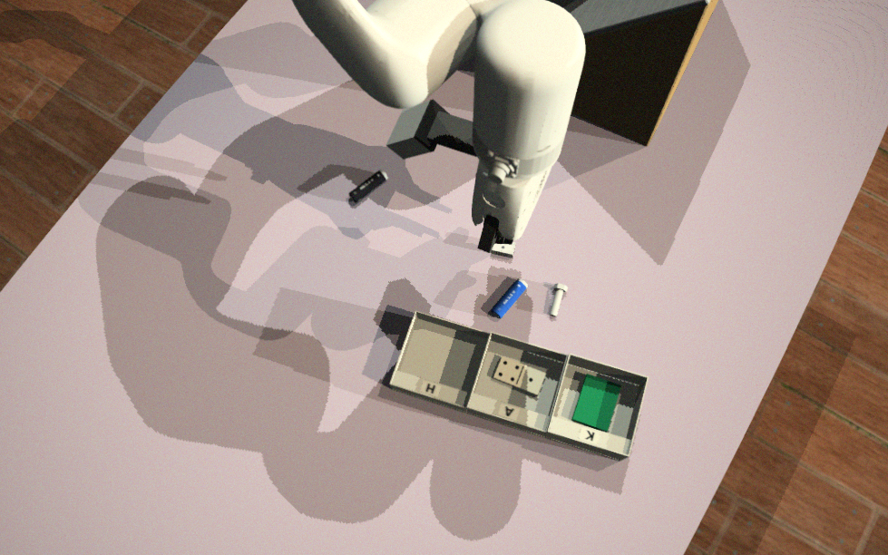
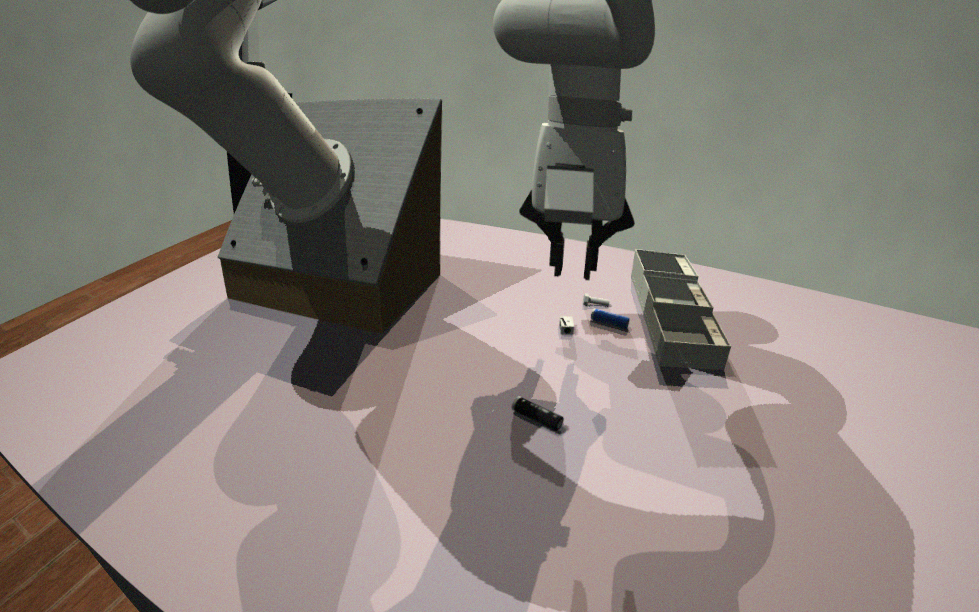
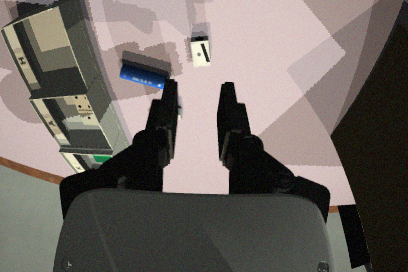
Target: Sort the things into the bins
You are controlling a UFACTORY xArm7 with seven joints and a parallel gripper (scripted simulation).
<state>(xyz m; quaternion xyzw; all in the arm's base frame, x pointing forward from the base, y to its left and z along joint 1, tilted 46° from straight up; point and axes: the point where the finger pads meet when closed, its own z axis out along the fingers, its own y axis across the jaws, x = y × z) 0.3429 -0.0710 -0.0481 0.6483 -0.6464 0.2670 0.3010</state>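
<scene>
My hand is 80 mm above the white pencil sharpener. Round my hand: domino (130 mm ahead, 70 mm to the left, 80 mm below); then blue battery (50 mm ahead, 30 mm to the left, 90 mm below); then bolt (30 mm ahead, 80 mm to the left, 90 mm below).
</scene>
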